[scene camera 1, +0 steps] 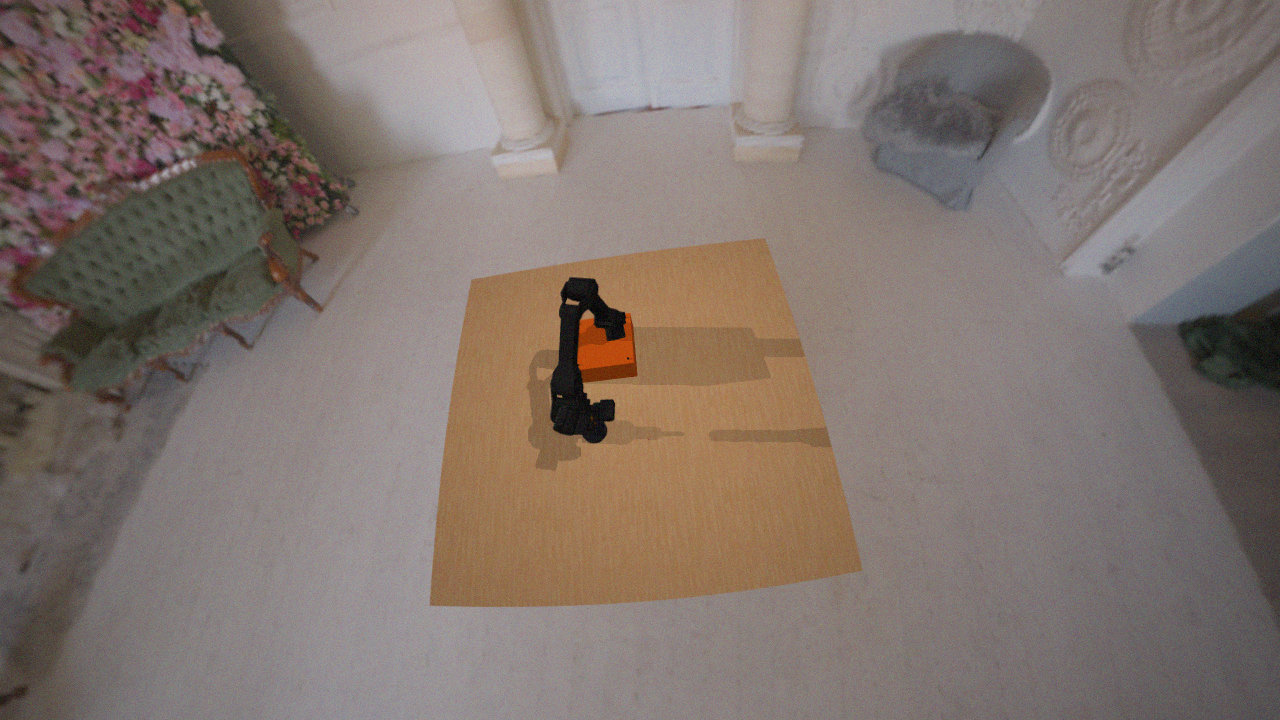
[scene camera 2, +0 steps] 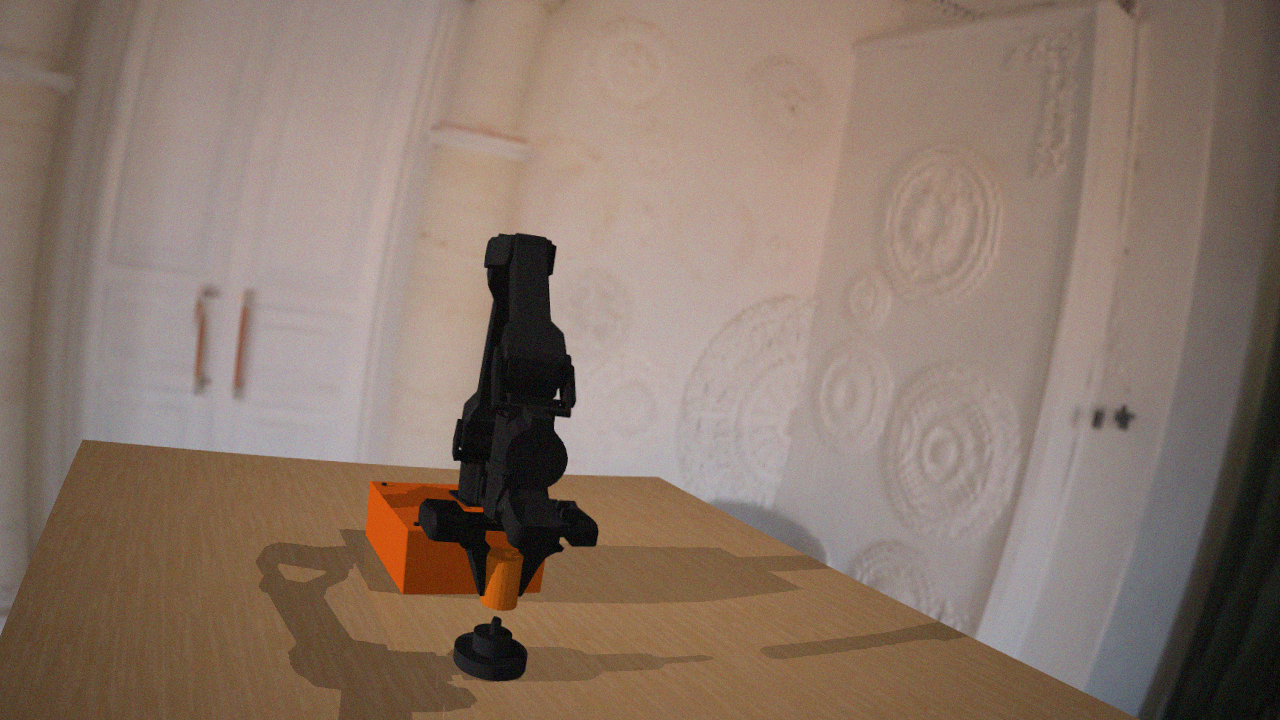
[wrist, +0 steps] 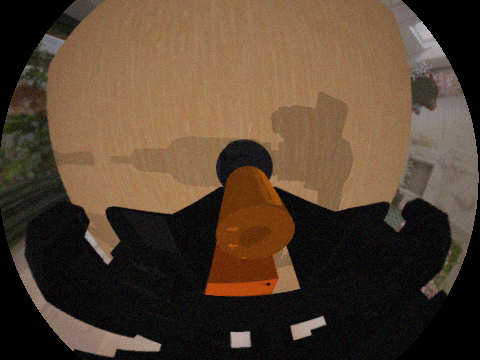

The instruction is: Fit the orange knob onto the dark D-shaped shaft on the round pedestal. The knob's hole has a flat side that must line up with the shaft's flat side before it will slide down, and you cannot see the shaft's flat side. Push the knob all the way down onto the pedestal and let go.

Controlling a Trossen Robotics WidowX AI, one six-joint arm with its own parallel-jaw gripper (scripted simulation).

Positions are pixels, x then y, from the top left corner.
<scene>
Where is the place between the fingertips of the gripper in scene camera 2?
499,595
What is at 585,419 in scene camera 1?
The gripper.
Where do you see an orange knob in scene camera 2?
503,573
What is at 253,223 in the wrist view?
An orange knob.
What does the gripper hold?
An orange knob.
</scene>
